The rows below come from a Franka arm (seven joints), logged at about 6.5 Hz.
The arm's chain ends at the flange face. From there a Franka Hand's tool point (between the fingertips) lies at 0.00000 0.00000 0.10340 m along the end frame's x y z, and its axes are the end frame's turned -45 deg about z.
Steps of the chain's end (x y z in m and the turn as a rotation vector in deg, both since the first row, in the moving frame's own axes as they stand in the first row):
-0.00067, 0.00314, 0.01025, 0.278, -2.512, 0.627
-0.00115, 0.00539, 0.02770, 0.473, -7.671, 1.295
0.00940, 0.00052, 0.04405, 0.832, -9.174, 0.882
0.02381, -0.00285, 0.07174, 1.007, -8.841, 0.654
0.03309, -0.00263, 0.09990, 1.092, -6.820, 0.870
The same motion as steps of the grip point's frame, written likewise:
-0.00552, -0.00183, 0.01015, 1.973, -1.580, 0.627
-0.01366, -0.00747, 0.02677, 5.759, -5.090, 1.295
-0.00422, -0.00578, 0.04272, 7.075, -5.899, 0.882
0.00897, 0.00225, 0.07050, 6.964, -5.539, 0.654
0.01804, 0.01141, 0.09915, 5.595, -4.050, 0.870

